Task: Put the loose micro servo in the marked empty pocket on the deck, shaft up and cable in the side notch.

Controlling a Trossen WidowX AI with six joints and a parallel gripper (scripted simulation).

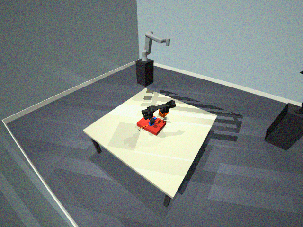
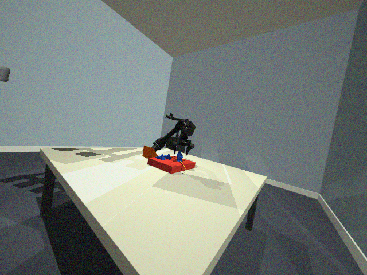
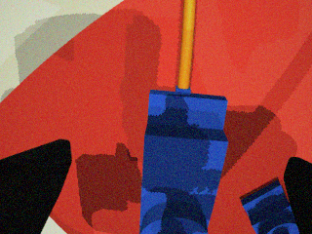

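Right now my gripper tip is 10 mm past the red robot deck, 20 mm to the left of it and 80 mm above it.
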